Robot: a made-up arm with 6 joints. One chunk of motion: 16 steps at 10 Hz.
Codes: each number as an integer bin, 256 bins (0 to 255) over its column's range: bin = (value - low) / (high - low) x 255, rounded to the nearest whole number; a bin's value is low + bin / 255 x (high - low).
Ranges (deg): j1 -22..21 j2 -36..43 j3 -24..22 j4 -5..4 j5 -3..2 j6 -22..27
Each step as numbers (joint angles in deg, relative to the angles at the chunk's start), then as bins.
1 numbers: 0.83 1.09 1.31 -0.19 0.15 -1.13
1 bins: 135 120 140 136 161 109
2 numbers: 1.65 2.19 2.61 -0.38 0.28 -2.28
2 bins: 140 123 148 131 167 103
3 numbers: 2.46 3.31 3.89 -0.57 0.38 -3.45
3 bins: 145 127 155 126 172 97
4 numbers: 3.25 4.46 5.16 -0.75 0.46 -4.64
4 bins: 150 131 162 120 176 90
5 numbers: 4.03 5.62 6.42 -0.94 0.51 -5.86
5 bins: 154 134 169 115 179 84
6 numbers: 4.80 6.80 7.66 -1.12 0.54 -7.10
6 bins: 159 138 176 110 181 78
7 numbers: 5.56 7.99 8.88 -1.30 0.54 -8.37
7 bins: 163 142 182 105 181 71
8 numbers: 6.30 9.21 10.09 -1.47 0.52 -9.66
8 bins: 168 146 189 100 180 64
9 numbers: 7.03 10.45 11.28 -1.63 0.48 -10.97
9 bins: 172 150 196 95 177 57
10 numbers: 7.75 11.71 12.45 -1.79 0.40 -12.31
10 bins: 176 154 202 91 173 50
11 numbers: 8.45 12.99 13.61 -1.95 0.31 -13.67
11 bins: 181 158 208 86 169 43
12 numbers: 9.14 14.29 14.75 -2.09 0.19 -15.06
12 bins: 185 162 215 82 163 36
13 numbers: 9.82 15.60 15.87 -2.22 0.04 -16.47
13 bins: 189 167 221 79 155 29
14 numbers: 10.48 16.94 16.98 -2.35 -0.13 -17.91
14 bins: 193 171 227 75 146 21
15 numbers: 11.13 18.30 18.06 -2.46 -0.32 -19.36
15 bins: 196 175 233 72 137 14
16 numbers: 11.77 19.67 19.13 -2.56 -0.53 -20.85
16 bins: 200 180 239 69 126 6
